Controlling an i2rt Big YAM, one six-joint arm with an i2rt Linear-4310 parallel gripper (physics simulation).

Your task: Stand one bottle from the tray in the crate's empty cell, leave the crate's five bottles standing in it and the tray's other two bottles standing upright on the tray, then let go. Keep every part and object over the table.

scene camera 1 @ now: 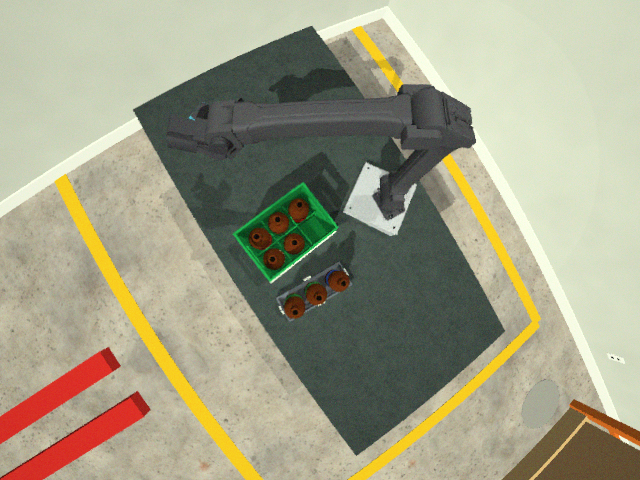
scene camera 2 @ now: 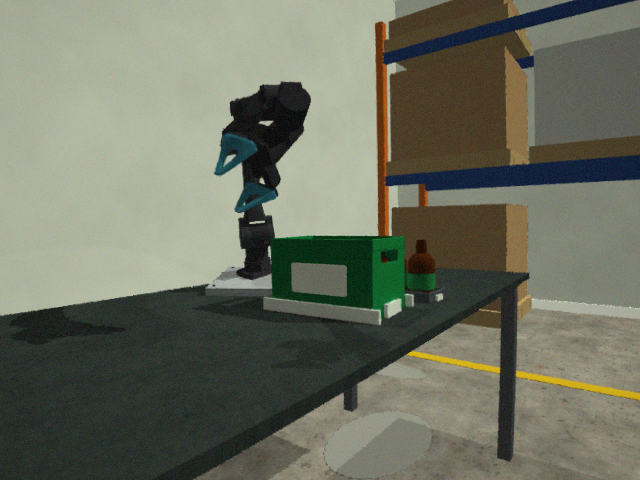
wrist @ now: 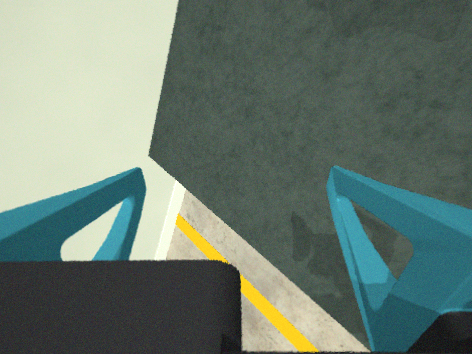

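Seen in the pictures: gripper, between the fingertips: (scene camera 2: 227, 194) (wrist: 236, 177); arm's base, origin of its link: (scene camera 1: 388, 203) (scene camera 2: 258, 272).
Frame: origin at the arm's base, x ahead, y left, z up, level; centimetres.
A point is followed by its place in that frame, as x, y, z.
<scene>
The green crate (scene camera 1: 269, 210) @(42.5, -15.7, 11.2) (scene camera 2: 387, 281) @(54.4, -6.3, 2.9) stands on the table. Five brown bottles stand in it; its empty cell (scene camera 1: 319, 227) @(28.3, -4.3, -4.0) is at the right corner in scene camera 1, beside a bottle (scene camera 1: 299, 209) @(33.8, -11.9, 10.0) and another bottle (scene camera 1: 294, 242) @(40.3, -3.0, 11.5). The grey tray (scene camera 1: 325, 272) (scene camera 2: 426, 296) @(54.6, 11.5, -3.2) lies beside the crate. Three bottles stand upright on it: a left one (scene camera 1: 294, 307) @(50.0, 15.3, 9.6), a middle one (scene camera 1: 316, 293) @(41.7, 14.9, 9.1) and a blue-marked right one (scene camera 1: 339, 280) @(33.0, 14.8, 9.5). A green-labelled bottle (scene camera 2: 421, 266) @(52.2, 13.3, 4.3) shows in scene camera 2. My gripper (scene camera 2: 227, 192) @(44.8, -41.8, 21.7) (wrist: 236, 177) @(44.8, -41.8, 21.7) is open and empty, high up, away from crate and tray. In scene camera 1 the arm hides its fingers.
The dark table (scene camera 1: 413, 330) @(13.3, 52.1, -4.9) (scene camera 2: 129, 392) @(52.7, -63.2, -4.9) (wrist: 280, 100) @(45.2, -55.7, -4.9) has a corner between my fingers in the wrist view. The white base plate (scene camera 1: 361, 198) @(8.2, -6.7, -1.9) (scene camera 2: 222, 284) @(0.1, -14.0, -2.1) is near the crate. White strips (scene camera 2: 320, 311) @(43.8, -17.3, -3.5) run along the crate's foot. A shelf rack (scene camera 2: 381, 129) stands behind the table.
</scene>
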